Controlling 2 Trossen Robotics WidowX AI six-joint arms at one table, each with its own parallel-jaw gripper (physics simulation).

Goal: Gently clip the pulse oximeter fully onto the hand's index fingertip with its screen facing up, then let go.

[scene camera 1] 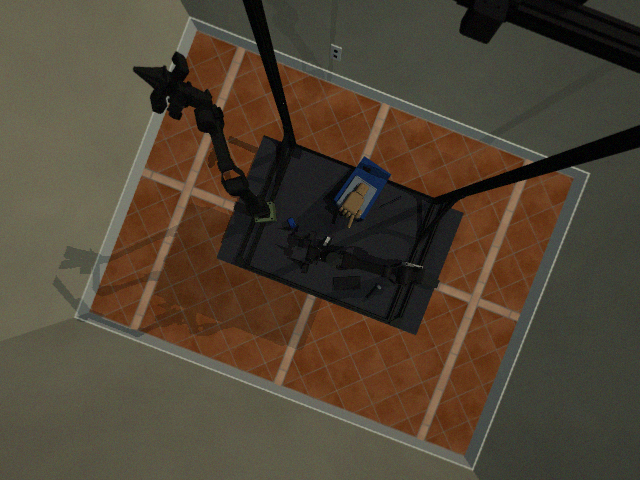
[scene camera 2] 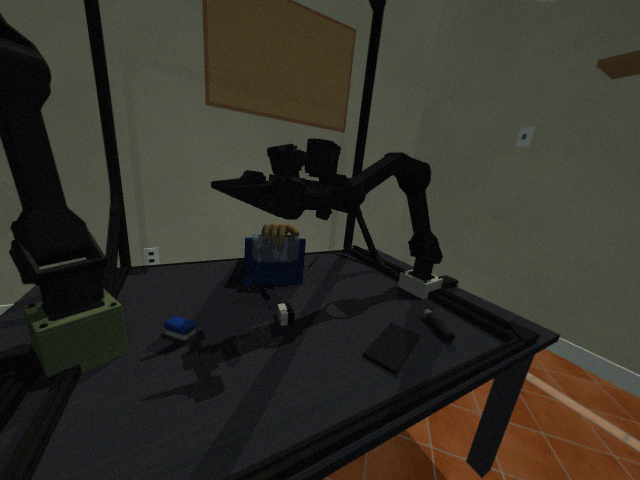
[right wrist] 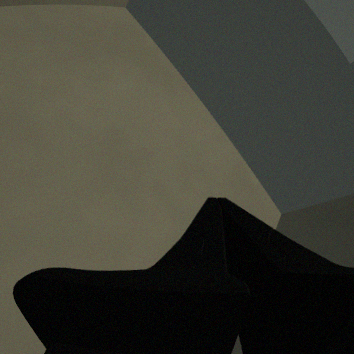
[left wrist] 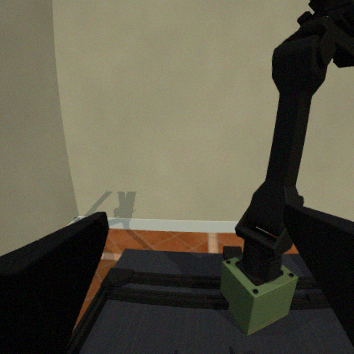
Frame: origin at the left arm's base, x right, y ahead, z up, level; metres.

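Where they show: left gripper, fingertip midpoint: (scene camera 1: 289, 247) (scene camera 2: 218, 187) (left wrist: 196, 216); right gripper, fingertip midpoint: (scene camera 1: 133, 68) (right wrist: 214, 205); left arm's base, origin of the base link: (scene camera 2: 421, 275); right arm's base, origin of the base link: (scene camera 1: 263, 211) (scene camera 2: 74, 305) (left wrist: 258, 268).
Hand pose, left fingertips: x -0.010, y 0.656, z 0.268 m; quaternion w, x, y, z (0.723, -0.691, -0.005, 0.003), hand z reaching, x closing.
Observation:
Each offset is from my left fingertips to the top centre of the thing.
A small blue-and-white block {dz -0.288, dx +0.115, dy +0.053 m} (scene camera 1: 292, 222) (scene camera 2: 179, 327), which looks like the pulse oximeter, lies on the table with its blue side up. The tan hand (scene camera 1: 356, 197) (scene camera 2: 279, 234) rests on a blue stand (scene camera 1: 381, 178) (scene camera 2: 273, 273), its index finger (scene camera 1: 351, 221) sticking out past the others. My left gripper (scene camera 1: 282, 253) (scene camera 2: 230, 180) (left wrist: 196, 216) is open and empty, high above the table, pointing to the left of both scene views. My right gripper (scene camera 1: 135, 68) (right wrist: 214, 205) is shut and empty, held up far from the oximeter. The oximeter's screen is too small to make out.
A small white-and-black object {dz -0.289, dx +0.061, dy -0.167 m} (scene camera 1: 326, 240) (scene camera 2: 282, 314) stands mid-table. A dark flat slab {dz -0.313, dx -0.139, dy -0.332 m} (scene camera 1: 346, 282) (scene camera 2: 391, 347) and a dark cylinder {dz -0.294, dx -0.151, dy -0.489 m} (scene camera 1: 373, 291) (scene camera 2: 438, 325) lie nearer the left arm's base. The right arm's green base block (scene camera 2: 77, 335) (left wrist: 260, 305) stands at the table's left side.

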